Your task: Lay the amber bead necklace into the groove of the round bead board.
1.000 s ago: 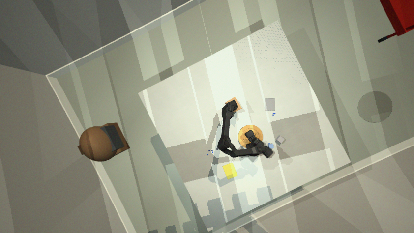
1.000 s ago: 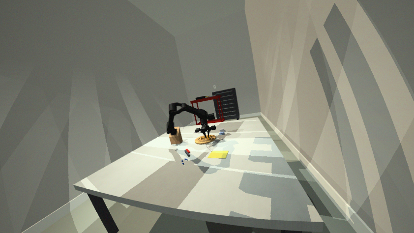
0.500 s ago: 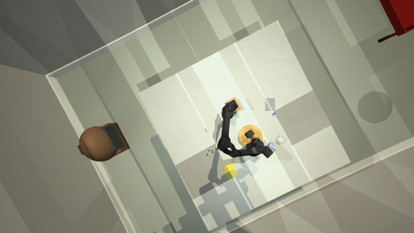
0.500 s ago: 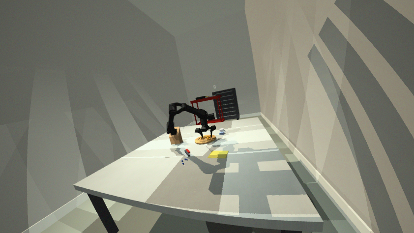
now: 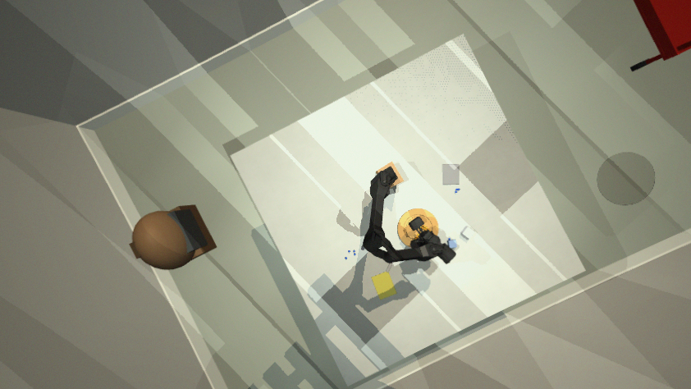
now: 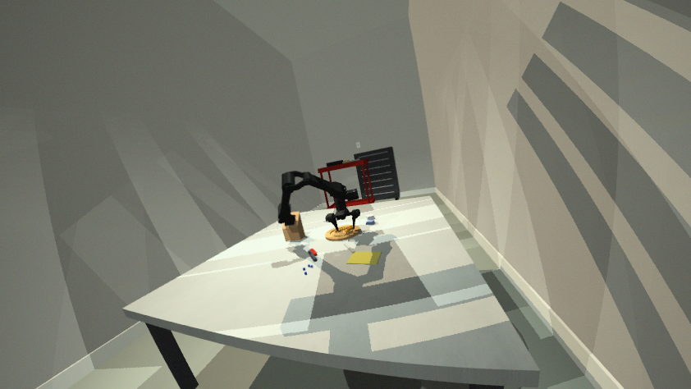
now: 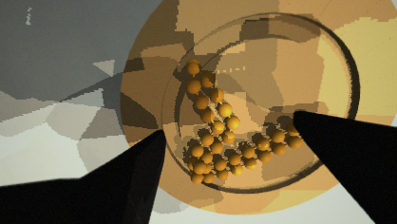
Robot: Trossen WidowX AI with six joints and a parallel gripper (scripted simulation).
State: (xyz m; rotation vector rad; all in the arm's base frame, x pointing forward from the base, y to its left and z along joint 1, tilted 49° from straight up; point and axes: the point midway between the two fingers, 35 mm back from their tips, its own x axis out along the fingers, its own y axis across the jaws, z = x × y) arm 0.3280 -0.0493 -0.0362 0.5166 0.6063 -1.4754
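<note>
Right now the round bead board is 20 mm below my gripper tip and 20 mm behind it. Round my gripper tip: light blue cube: 130 mm ahead, 110 mm to the left, 10 mm below; red-handled tool: 230 mm to the right, 110 mm behind, 10 mm below; white cube: 200 mm to the left, 120 mm ahead, 10 mm below.
</note>
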